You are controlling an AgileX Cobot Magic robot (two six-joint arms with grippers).
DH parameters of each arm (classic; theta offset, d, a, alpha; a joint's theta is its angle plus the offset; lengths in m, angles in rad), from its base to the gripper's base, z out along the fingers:
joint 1: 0 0.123 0 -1.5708
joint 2: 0.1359 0 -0.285 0
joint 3: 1.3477 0 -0.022 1.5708
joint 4: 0 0.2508 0 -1.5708
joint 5: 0 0 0.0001 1.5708
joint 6: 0 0.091 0 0
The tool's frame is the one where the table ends.
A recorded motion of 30 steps. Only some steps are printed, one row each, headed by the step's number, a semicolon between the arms.
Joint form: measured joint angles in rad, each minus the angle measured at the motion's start. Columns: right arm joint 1, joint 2, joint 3, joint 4, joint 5, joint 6; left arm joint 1, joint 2, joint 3, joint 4, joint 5, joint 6.
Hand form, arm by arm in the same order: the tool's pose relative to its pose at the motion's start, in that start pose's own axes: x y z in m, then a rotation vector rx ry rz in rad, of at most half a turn. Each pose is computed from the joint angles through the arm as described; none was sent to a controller.
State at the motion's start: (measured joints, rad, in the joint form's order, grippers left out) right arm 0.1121 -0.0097 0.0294 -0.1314 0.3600 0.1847; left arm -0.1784 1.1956 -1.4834 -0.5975 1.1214 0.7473
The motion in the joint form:
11: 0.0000 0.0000 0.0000 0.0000 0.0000 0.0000; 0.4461 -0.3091 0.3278 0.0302 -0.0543 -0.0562
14: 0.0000 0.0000 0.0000 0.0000 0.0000 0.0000; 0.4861 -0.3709 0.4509 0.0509 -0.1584 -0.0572
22: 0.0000 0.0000 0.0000 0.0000 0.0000 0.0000; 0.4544 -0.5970 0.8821 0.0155 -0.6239 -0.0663
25: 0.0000 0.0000 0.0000 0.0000 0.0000 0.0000; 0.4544 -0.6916 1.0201 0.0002 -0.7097 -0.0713
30: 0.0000 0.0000 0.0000 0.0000 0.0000 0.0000; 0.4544 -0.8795 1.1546 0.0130 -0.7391 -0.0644
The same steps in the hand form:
11: 0.0000 0.0000 0.0000 0.0000 0.0000 0.0000; 0.0848 0.0059 -0.0638 -0.4271 0.0181 -0.2871
14: 0.0000 0.0000 0.0000 0.0000 0.0000 0.0000; 0.1088 0.0054 -0.0605 -0.5236 0.0081 -0.3213
22: 0.0000 0.0000 0.0000 0.0000 0.0000 0.0000; 0.1810 -0.0138 -0.0362 -0.7540 -0.1717 -0.3648
25: 0.0000 0.0000 0.0000 0.0000 0.0000 0.0000; 0.2094 -0.0267 -0.0286 -0.8001 -0.2032 -0.3864
30: 0.0000 0.0000 0.0000 0.0000 0.0000 0.0000; 0.2370 -0.0529 -0.0268 -0.8452 -0.2525 -0.3332

